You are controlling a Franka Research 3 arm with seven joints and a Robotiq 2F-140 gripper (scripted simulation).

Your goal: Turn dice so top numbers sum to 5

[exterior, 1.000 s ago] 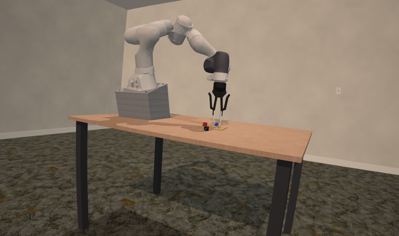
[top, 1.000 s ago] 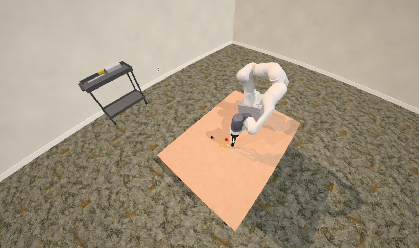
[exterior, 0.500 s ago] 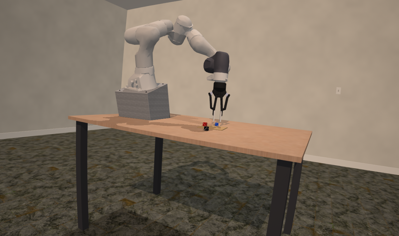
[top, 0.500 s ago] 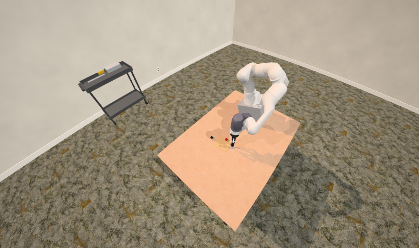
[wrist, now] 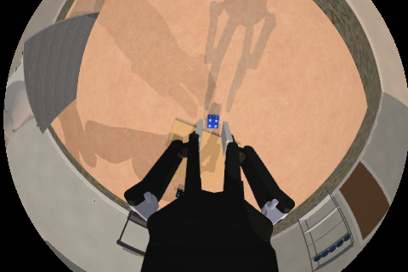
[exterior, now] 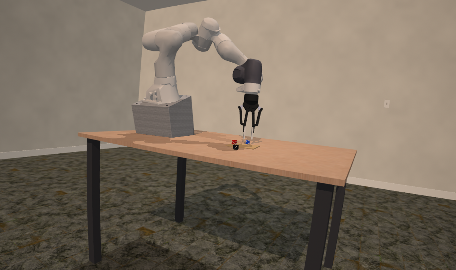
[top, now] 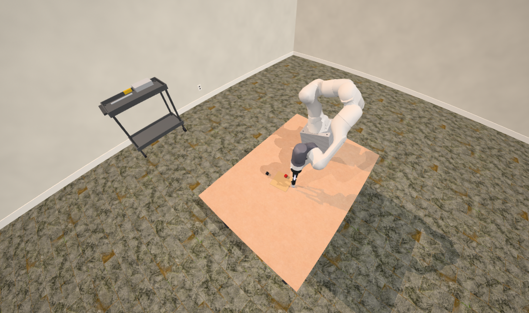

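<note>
My gripper is now 5 cm above the blue die. Round my hand: black die: 3 cm ahead, 22 cm to the right, 5 cm below; tan mat: 1 cm ahead, 9 cm to the right, 6 cm below; red die: 4 cm behind, 9 cm to the right, 5 cm below.
</note>
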